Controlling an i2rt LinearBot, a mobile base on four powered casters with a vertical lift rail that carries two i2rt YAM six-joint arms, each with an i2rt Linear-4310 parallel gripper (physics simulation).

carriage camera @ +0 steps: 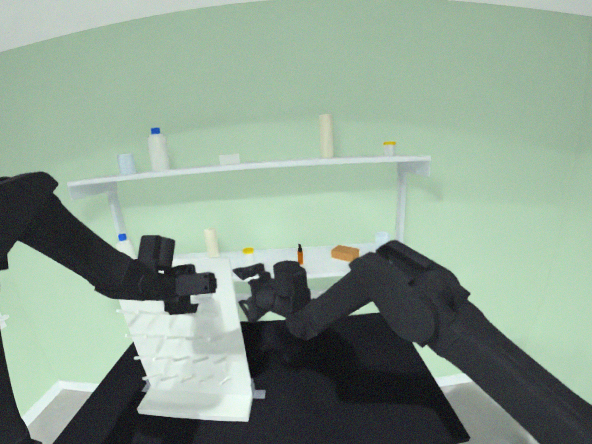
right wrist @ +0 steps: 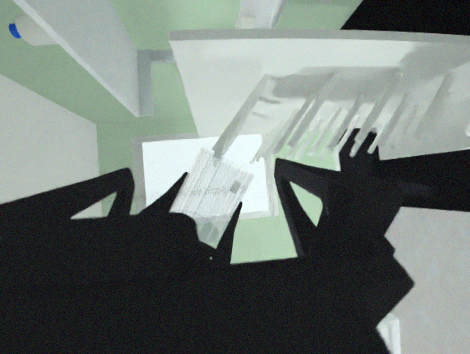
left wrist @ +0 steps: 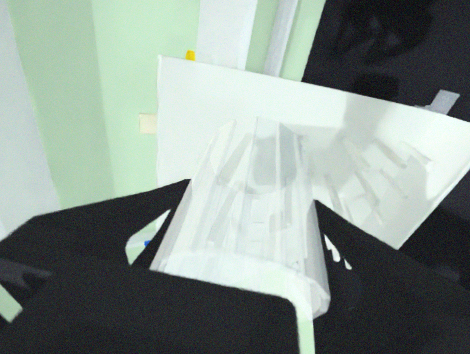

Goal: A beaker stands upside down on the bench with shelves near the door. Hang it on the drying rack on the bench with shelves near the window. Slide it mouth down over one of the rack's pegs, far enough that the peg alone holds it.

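Places are measured from the left arm's base along level axes (x ahead, y left, z up), in metres.
Pixels of known places: left gripper, fingertip midpoint: (right wrist: pixel 214 187) (left wrist: pixel 249 197); right gripper, fingertip midpoint: (carriage camera: pixel 236 285) (right wrist: pixel 204 171).
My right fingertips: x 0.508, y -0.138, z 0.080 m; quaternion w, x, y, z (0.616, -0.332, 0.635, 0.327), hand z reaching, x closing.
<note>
Behind a point stands the place of what it marks.
A clear beaker (left wrist: pixel 240 220) @[y -0.051, x 0.455, z 0.105 m] (right wrist: pixel 210 190) @[y -0.060, x 0.491, z 0.078 m] lies between the fingers of my left gripper (carriage camera: pixel 213 283), with its far end toward the white drying rack (carriage camera: pixel 225 320) @[y -0.032, x 0.637, z -0.135 m] (left wrist: pixel 195 95) @[y -0.048, x 0.637, z 0.069 m] (right wrist: pixel 215 70) @[y -0.021, x 0.637, z 0.061 m]. In the right wrist view, a long peg (right wrist: pixel 245 112) @[y -0.009, x 0.586, z 0.025 m] runs to the beaker's upper edge. I cannot tell how far it reaches inside. The beaker is hidden behind my left gripper in the carriage view. My left gripper is shut on it, high on the rack. My right gripper (carriage camera: pixel 240 288) @[y -0.138, x 0.508, z 0.079 m] is open and empty, just right of the rack's board.
The rack stands on the black bench (carriage camera: pixel 310 410) @[y -0.317, x 0.570, z -0.529 m]. Behind it, an upper shelf (carriage camera: pixel 270 164) @[y -0.211, x 0.843, z 0.377 m] holds a blue-capped bottle (carriage camera: pixel 159 152) @[y 0.254, x 0.906, z 0.460 m] and a tall cream cylinder (carriage camera: pixel 326 136) @[y -0.431, x 0.987, z 0.474 m]. An orange block (carriage camera: pixel 345 253) @[y -0.501, x 0.963, z -0.036 m] and a small orange bottle (carriage camera: pixel 300 256) @[y -0.298, x 0.947, z -0.034 m] stand on the lower shelf (carriage camera: pixel 320 270) @[y -0.381, x 0.878, z -0.072 m].
</note>
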